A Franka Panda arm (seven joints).
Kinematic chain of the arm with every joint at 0, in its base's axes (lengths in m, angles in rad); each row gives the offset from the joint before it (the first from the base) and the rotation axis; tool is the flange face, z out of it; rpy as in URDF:
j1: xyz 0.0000 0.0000 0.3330 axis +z
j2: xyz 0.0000 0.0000 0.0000 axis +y
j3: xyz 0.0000 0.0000 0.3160 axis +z
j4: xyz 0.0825 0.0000 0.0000 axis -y
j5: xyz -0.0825 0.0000 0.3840 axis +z
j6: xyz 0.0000 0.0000 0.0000 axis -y
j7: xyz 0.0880 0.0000 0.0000 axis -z
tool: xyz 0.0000 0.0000 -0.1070 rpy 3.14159 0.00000 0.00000
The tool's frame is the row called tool.
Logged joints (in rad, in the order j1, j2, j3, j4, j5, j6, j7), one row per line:
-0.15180, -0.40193, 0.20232, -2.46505, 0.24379, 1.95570, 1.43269
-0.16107, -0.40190, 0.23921, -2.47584, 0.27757, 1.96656, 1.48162
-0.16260, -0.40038, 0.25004, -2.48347, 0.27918, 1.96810, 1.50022
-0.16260, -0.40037, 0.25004, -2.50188, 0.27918, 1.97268, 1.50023
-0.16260, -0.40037, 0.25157, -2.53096, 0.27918, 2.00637, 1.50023
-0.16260, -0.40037, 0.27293, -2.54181, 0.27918, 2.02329, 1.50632
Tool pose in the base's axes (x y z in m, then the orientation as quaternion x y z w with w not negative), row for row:
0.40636, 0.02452, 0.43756, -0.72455, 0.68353, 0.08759, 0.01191
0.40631, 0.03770, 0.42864, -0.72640, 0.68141, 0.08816, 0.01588
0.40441, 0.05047, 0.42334, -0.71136, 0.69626, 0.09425, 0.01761
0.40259, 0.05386, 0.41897, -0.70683, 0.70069, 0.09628, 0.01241
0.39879, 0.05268, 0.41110, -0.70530, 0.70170, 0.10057, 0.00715
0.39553, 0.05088, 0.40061, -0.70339, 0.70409, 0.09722, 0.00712
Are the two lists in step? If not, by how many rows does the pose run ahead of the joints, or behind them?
The pose runs 1 row behind the joints: the pose in row i belongs to the joints in row i - 1.
